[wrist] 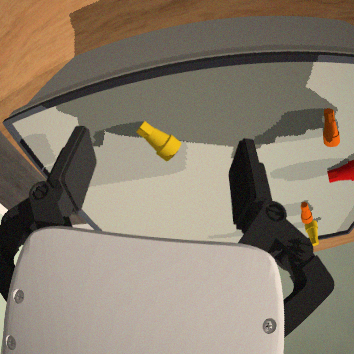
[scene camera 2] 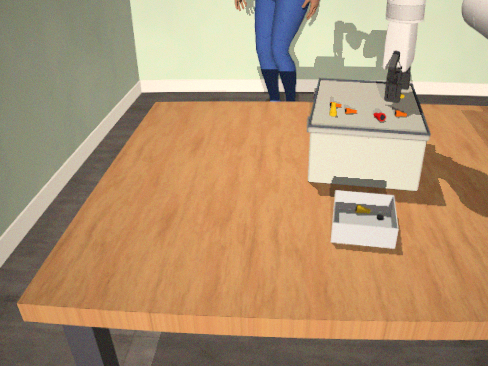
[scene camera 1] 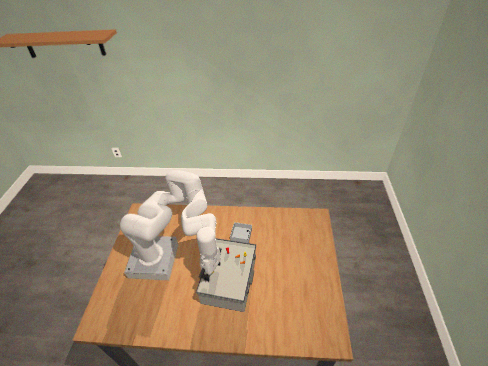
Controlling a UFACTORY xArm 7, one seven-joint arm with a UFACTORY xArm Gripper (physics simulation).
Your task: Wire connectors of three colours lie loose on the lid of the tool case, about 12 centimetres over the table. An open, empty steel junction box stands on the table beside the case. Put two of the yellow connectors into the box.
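Seen in the pictures: gripper, fingertip midpoint: (wrist: 161,148) (scene camera 2: 396,95) (scene camera 1: 212,271); arm's base, origin of the base link: (scene camera 1: 151,255).
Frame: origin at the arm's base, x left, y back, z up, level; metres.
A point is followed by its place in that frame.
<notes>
My gripper (scene camera 1: 206,276) {x -0.081, y -0.349, z 0.061 m} (scene camera 2: 392,98) {x -0.081, y -0.349, z 0.061 m} (wrist: 161,148) {x -0.081, y -0.349, z 0.061 m} is open and empty, low over the end of the tool case lid (scene camera 1: 225,286) {x -0.140, y -0.423, z 0.052 m} (scene camera 2: 360,92) {x -0.114, y -0.423, z 0.052 m} (wrist: 150,200) {x -0.114, y -0.410, z 0.052 m} away from the box. A yellow connector (scene camera 2: 402,96) {x -0.086, y -0.335, z 0.057 m} (wrist: 160,141) {x -0.080, y -0.342, z 0.063 m} lies on its side on the lid; in the wrist view it shows between the spread fingers, and in scene camera 2 the gripper partly hides it. Another yellow connector (scene camera 1: 245,254) {x 0.029, y -0.488, z 0.065 m} (scene camera 2: 333,110) {x 0.038, y -0.486, z 0.064 m} (wrist: 312,234) {x 0.031, y -0.481, z 0.068 m} lies on the lid farther off. A third yellow connector (scene camera 2: 363,209) {x 0.198, y -0.426, z -0.055 m} lies inside the steel junction box (scene camera 1: 241,234) {x 0.237, y -0.429, z -0.065 m} (scene camera 2: 365,235) {x 0.288, y -0.429, z -0.046 m}, by its case-side wall.
On the lid, a red connector (scene camera 1: 227,250) {x 0.041, y -0.397, z 0.063 m} (scene camera 2: 380,116) {x 0.056, y -0.397, z 0.063 m} (wrist: 342,172) {x 0.040, y -0.395, z 0.061 m} lies between orange connectors (scene camera 2: 351,111) {x 0.023, y -0.450, z 0.058 m} (scene camera 2: 401,114) {x 0.025, y -0.353, z 0.057 m}. Another orange connector (scene camera 2: 338,105) {x -0.009, y -0.475, z 0.057 m} touches or nearly touches the farther yellow one. The lid has a dark raised edge. The box stands on the wooden table (scene camera 1: 300,280) {x 0.000, y -0.763, z -0.067 m} (scene camera 2: 200,200) {x 0.187, y -0.721, z -0.067 m} beside the case.
</notes>
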